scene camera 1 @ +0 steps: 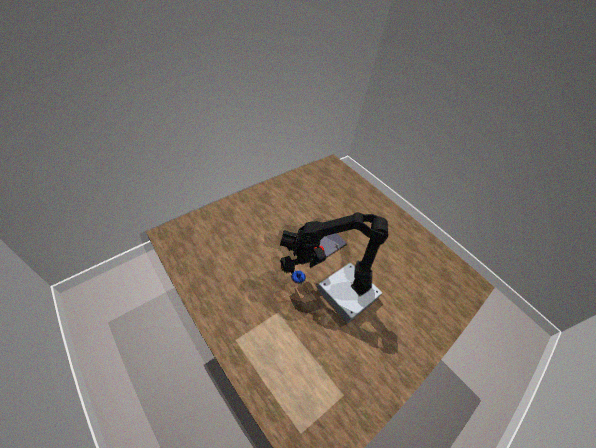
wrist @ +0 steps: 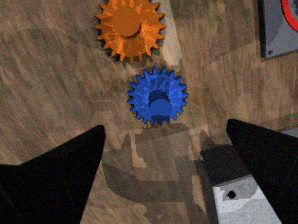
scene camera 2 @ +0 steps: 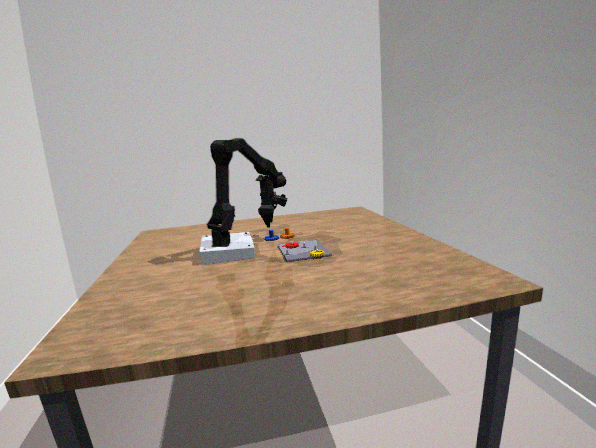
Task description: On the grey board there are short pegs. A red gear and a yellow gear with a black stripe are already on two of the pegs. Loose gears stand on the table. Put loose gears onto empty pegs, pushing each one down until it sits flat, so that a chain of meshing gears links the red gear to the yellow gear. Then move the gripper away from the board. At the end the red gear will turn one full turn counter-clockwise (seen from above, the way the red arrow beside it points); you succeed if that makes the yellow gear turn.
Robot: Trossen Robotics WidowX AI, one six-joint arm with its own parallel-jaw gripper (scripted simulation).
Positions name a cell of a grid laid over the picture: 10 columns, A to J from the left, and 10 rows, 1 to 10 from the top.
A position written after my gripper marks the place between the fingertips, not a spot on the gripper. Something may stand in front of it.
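Observation:
I see a blue gear (wrist: F5) as well as my gripper (wrist: F6). My gripper is open and holds nothing.

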